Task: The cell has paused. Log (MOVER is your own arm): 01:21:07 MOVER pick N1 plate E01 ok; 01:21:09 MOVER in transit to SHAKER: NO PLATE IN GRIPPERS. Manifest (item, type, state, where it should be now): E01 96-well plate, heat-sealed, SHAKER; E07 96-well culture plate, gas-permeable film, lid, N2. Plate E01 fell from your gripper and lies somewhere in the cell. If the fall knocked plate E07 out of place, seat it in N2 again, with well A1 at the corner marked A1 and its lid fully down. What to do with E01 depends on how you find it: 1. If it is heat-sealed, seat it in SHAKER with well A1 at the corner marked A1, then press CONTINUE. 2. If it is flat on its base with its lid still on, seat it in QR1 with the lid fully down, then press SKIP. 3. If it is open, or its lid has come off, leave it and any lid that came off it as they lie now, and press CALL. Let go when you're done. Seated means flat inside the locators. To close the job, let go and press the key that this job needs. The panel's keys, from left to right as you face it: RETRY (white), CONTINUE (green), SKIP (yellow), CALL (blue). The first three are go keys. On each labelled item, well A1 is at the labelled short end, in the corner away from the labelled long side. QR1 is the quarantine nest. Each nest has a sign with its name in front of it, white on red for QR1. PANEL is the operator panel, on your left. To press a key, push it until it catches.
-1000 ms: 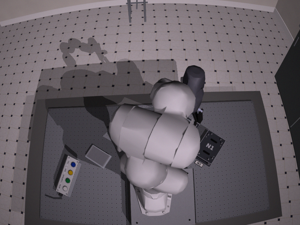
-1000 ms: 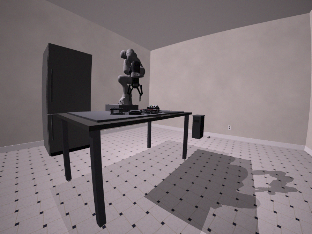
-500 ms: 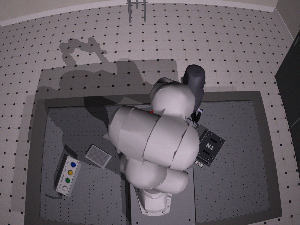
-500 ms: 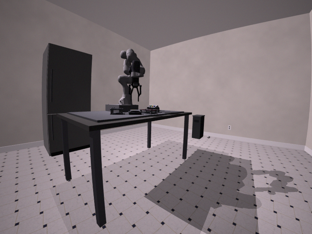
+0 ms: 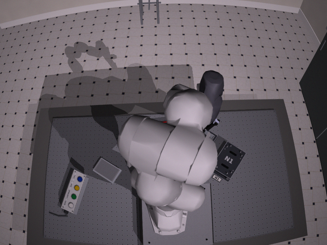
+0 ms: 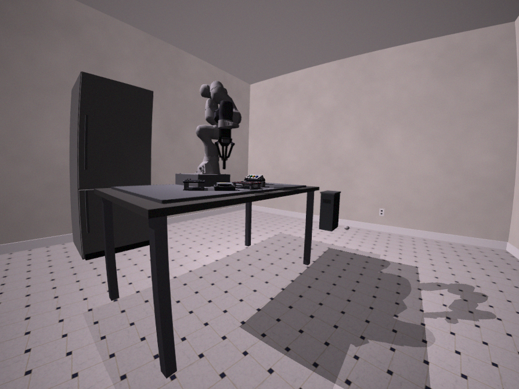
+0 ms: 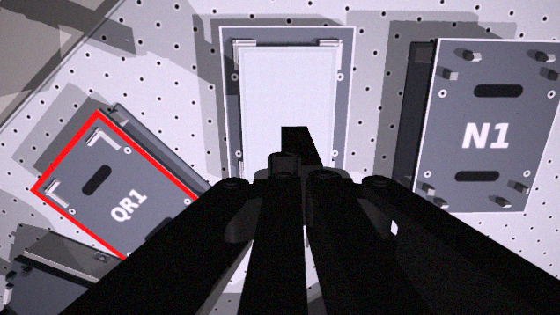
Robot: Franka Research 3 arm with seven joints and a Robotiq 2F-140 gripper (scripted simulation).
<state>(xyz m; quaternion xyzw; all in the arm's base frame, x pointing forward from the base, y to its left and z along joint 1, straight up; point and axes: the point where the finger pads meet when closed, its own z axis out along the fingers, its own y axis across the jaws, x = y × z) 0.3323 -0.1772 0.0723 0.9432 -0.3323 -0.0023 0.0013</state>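
My gripper is now 47 cm to the right of the plate E01, 15 cm above it and 13 cm past it. The rest, counted from my hand: grey N2 nest: 15 cm below; A1 corner mark: 14 cm below, 9 cm to the left, 2 cm behind; lidded culture plate: 12 cm below.
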